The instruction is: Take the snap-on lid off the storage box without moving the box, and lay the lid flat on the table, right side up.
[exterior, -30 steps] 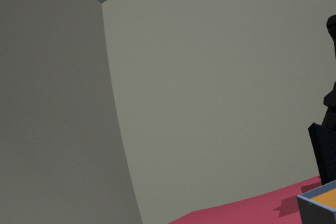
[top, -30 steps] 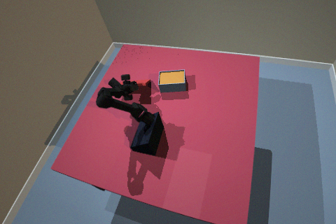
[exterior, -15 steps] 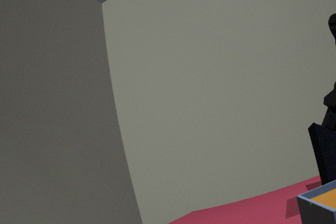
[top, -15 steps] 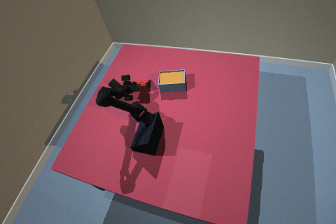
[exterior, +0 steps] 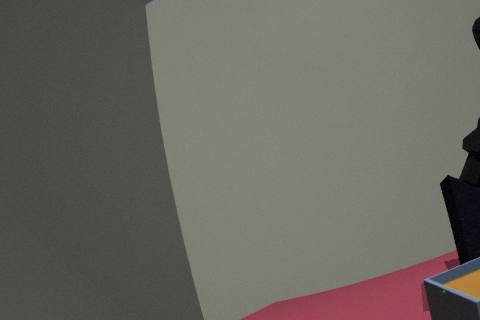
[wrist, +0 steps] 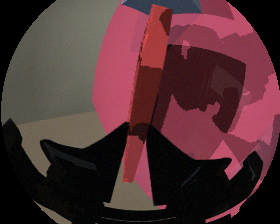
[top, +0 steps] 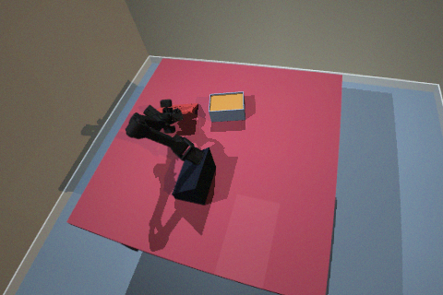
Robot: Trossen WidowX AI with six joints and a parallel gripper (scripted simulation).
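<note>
The red lid is 6 cm ahead of my gripper tip, 5 cm below it and 2 cm to the left of it. Also, from my gripper tip: storage box (27 cm to the right, 18 cm ahead, 6 cm below).
</note>
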